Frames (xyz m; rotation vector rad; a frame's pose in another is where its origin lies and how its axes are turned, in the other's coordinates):
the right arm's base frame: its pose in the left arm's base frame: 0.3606 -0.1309 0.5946 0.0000 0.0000 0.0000
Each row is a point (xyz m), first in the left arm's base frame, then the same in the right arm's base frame.
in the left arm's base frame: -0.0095 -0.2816 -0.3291
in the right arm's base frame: -0.3701 -0.1507 -0.9237
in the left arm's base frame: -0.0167 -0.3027 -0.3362
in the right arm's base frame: -0.3773 -0.1718 -0.9308
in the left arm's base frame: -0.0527 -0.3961 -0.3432
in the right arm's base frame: -0.4133 -0.2652 -0.9378
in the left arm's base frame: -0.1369 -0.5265 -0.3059
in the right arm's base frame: -0.4975 -0.3956 -0.9005
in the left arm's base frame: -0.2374 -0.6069 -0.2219
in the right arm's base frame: -0.5980 -0.4760 -0.8165
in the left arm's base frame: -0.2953 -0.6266 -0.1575
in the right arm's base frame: -0.6559 -0.4957 -0.7521
